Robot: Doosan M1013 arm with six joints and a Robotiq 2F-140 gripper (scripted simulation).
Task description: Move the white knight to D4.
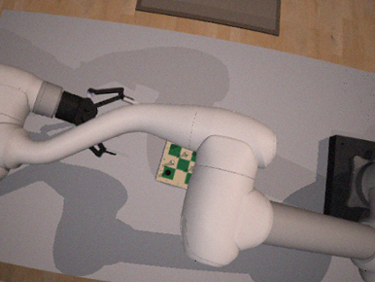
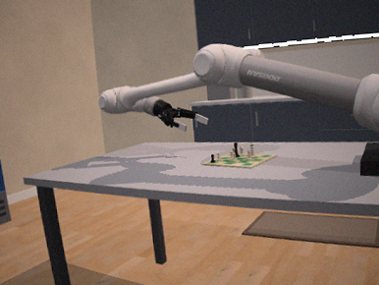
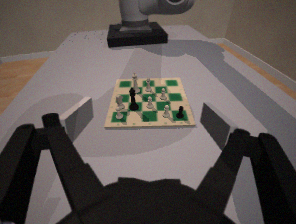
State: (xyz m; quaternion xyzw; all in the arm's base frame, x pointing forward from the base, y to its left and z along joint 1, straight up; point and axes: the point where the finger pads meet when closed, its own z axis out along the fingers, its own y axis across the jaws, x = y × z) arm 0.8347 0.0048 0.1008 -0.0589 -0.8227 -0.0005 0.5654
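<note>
The tall black piece lies 17 cm behind my hand, 3 cm to the right of it and 11 cm below it. The rest, counted from my hand: black pawn (13 cm behind, 9 cm to the left, 13 cm below); then white knight (18 cm behind, 6 cm to the right, 12 cm below); then green-and-cream chessboard (21 cm behind, 2 cm to the left, 14 cm below).
</note>
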